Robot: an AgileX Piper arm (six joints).
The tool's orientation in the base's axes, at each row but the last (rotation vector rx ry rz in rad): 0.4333 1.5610 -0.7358; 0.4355 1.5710 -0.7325; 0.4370 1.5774 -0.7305; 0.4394 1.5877 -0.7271; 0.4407 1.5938 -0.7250; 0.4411 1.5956 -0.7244; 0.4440 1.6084 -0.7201; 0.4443 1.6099 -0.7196; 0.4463 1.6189 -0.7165
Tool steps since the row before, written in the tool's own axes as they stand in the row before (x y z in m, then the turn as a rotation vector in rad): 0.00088 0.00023 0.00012 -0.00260 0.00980 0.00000; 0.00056 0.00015 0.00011 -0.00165 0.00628 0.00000; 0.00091 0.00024 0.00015 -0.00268 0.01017 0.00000; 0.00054 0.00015 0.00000 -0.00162 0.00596 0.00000; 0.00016 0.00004 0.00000 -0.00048 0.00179 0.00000; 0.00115 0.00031 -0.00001 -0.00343 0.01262 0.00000; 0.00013 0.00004 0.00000 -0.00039 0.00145 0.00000; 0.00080 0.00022 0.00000 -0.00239 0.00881 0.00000; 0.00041 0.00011 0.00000 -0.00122 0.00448 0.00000
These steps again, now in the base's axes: 0.00012 -0.00004 -0.00091 0.00684 0.00746 0.00059; 0.00010 -0.00004 -0.00058 0.00438 0.00478 0.00036; 0.00013 -0.00005 -0.00094 0.00710 0.00774 0.00060; 0.00002 0.00004 -0.00056 0.00417 0.00454 0.00040; 0.00000 0.00001 -0.00016 0.00125 0.00136 0.00011; 0.00001 0.00009 -0.00119 0.00883 0.00961 0.00084; 0.00000 0.00001 -0.00014 0.00101 0.00110 0.00009; 0.00001 0.00007 -0.00083 0.00616 0.00671 0.00058; 0.00000 0.00004 -0.00042 0.00313 0.00341 0.00030
